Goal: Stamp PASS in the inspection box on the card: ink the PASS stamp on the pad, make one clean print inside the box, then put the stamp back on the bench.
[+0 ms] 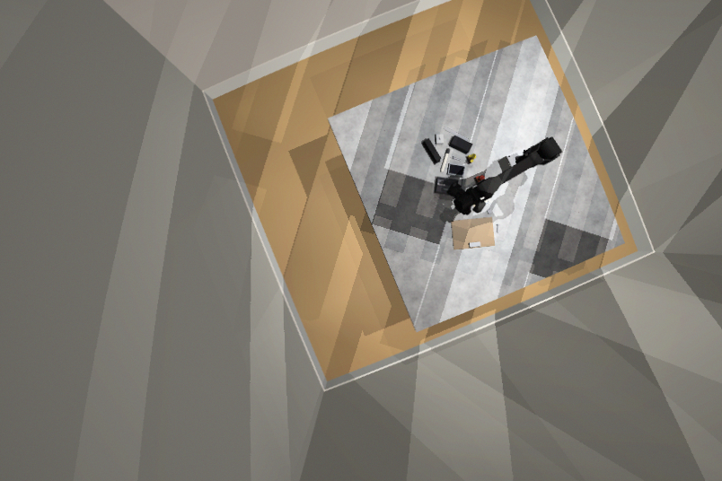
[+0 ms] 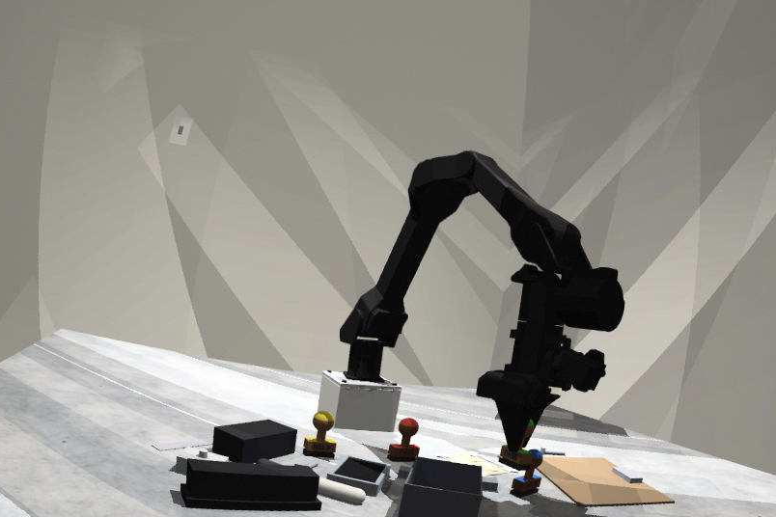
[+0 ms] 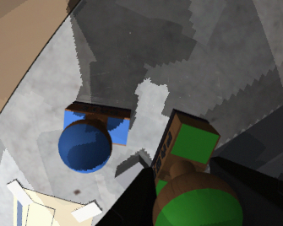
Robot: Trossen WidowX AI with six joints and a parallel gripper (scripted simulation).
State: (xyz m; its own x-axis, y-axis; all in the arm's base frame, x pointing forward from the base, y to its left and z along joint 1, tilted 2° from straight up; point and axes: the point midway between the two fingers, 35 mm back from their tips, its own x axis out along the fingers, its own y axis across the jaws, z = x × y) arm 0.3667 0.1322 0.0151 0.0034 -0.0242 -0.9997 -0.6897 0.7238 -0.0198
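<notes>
Now: the blue-knobbed stamp 5 cm below my gripper tip, 4 cm to the left of it and 2 cm behind it. From my gripper tip the other things lie so: grey bin 10 cm to the right, 6 cm below, 3 cm ahead; then cream card 15 cm behind, 7 cm below, 2 cm to the left; then green-topped stamp right at my gripper tip.
</notes>
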